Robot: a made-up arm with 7 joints.
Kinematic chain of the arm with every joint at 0, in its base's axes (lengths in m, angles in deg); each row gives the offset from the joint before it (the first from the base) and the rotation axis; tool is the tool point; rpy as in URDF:
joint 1: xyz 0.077 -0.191 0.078 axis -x
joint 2: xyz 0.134 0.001 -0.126 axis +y
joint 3: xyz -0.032 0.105 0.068 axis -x
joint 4: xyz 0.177 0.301 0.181 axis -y
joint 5: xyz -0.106 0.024 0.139 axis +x
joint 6: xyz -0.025 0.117 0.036 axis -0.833 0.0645 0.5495
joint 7: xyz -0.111 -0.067 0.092 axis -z
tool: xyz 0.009 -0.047 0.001 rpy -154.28 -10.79 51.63
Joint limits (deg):
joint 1: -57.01..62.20
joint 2: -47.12..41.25
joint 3: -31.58..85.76
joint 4: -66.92..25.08
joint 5: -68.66..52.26
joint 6: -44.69..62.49
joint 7: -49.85..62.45
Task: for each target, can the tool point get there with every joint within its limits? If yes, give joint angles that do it. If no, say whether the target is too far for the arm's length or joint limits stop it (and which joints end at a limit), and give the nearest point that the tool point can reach.
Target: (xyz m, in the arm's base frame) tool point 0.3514 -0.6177 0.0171
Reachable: no: joint limits stop it (at a limit: joint 1, joint 3, joint 5) | nearest point 0.3957 -0.5842 0.3301 | short by 0.318 m
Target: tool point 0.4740 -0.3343 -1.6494
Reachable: no: too far | nearest point 0.3516 -0.2616 -0.8126 | short by 0.849 m
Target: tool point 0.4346 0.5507 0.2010
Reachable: yes | joints -24.80 -5.93 74.85 -59.46 11.13 -11.66 52.35
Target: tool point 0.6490 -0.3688 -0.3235
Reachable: no: joint limits stop it (at a limit: joint 2, joint 3, joint 4, joint 5, joint 6, joint 7) | nearest point 0.5123 -0.4252 -0.4510 | short by 0.195 m
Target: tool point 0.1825 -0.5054 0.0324
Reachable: no: joint limits stop it (at a limit: joint 1, joint 3, joint 5) | nearest point 0.1673 -0.5332 0.3461 | short by 0.315 m
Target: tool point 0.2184 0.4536 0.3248
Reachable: yes | joints 5.00 7.93 8.58 -2.56 -45.67 21.00 -1.44
